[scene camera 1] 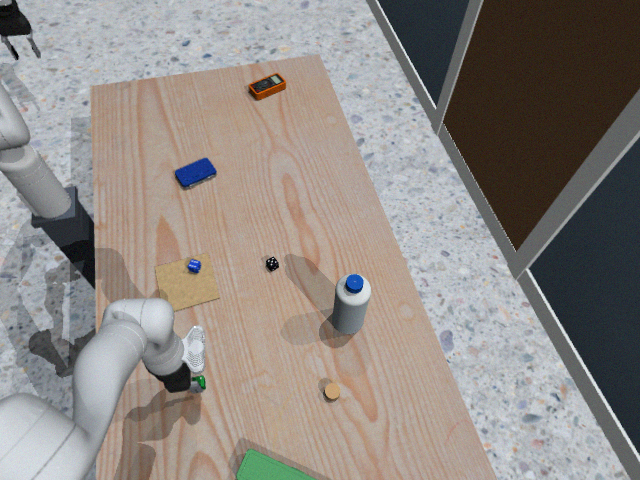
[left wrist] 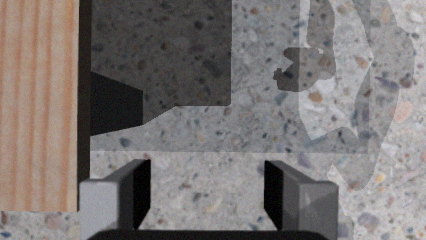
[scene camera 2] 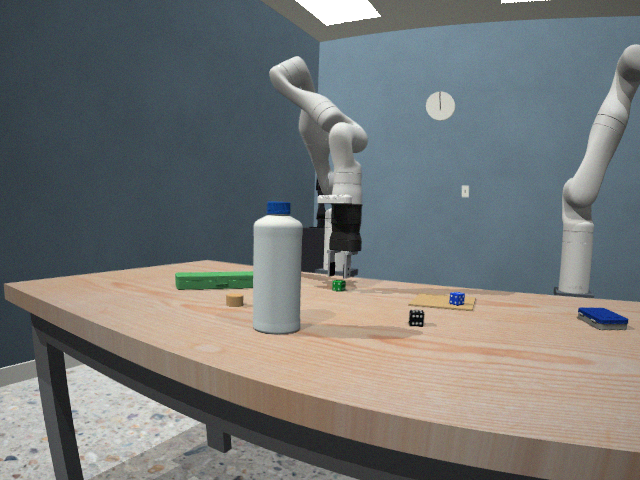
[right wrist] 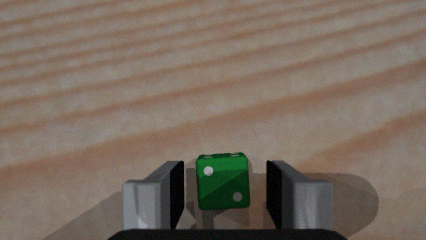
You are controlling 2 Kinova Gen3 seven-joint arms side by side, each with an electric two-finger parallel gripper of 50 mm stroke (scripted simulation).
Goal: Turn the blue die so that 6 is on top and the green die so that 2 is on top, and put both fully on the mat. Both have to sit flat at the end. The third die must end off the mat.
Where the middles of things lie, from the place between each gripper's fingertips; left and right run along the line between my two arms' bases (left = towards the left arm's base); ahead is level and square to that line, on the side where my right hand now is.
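Scene:
The tan mat (scene camera 1: 183, 289) is 750 mm to the right of my left hand, 350 mm ahead of it and 180 mm below it. From the same left hand, the green die (right wrist: 222, 179) is 1020 mm to the right, 360 mm ahead and 170 mm below, and the white bottle (scene camera 2: 277, 255) is 940 mm to the right, 730 mm ahead and 80 mm below. My left gripper is 410 mm short of the blue box (scene camera 1: 193, 174), 400 mm to the left of it and 170 mm above it.
Counted from my right hand (scene camera 2: 338, 277), the tan mat is 10 mm behind, 270 mm to the left and 50 mm below. The white bottle is 370 mm ahead of my right hand, 80 mm to the left of it and 50 mm above it; by its middle, the white bottle is nearer to my right hand than to my left gripper. I see the green case (scene camera 2: 184, 280) 160 mm ahead of my right hand, 250 mm to the right of it and 40 mm below it, and the green die is 40 mm below that right hand.

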